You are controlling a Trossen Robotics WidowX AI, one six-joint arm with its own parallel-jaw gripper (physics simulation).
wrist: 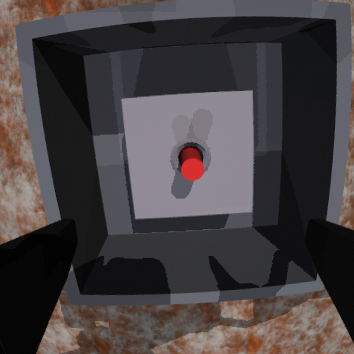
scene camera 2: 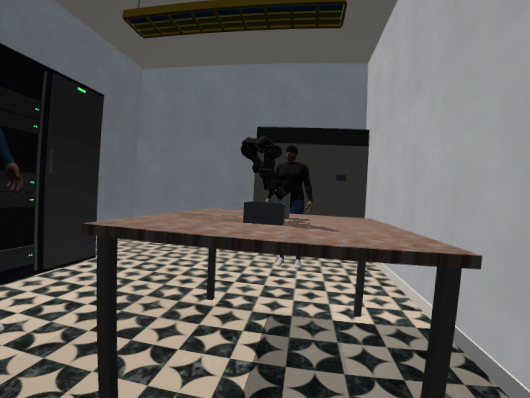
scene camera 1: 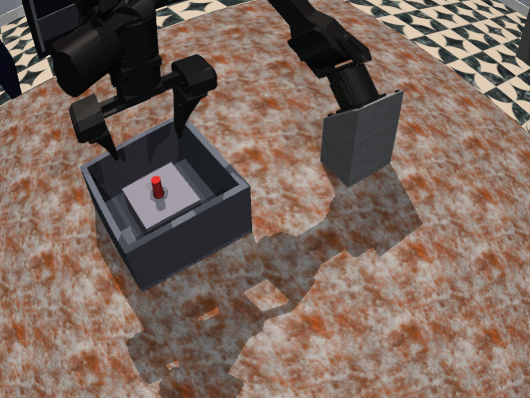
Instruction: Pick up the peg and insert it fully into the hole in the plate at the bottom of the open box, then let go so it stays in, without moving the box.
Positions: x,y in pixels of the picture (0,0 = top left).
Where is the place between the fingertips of my gripper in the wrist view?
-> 194,231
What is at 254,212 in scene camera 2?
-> A dark grey box.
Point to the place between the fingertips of my gripper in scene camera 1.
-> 147,144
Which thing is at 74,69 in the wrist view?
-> A dark grey box.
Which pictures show the dark grey box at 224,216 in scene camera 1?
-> The wrist view, scene camera 2 and scene camera 1: all of them.
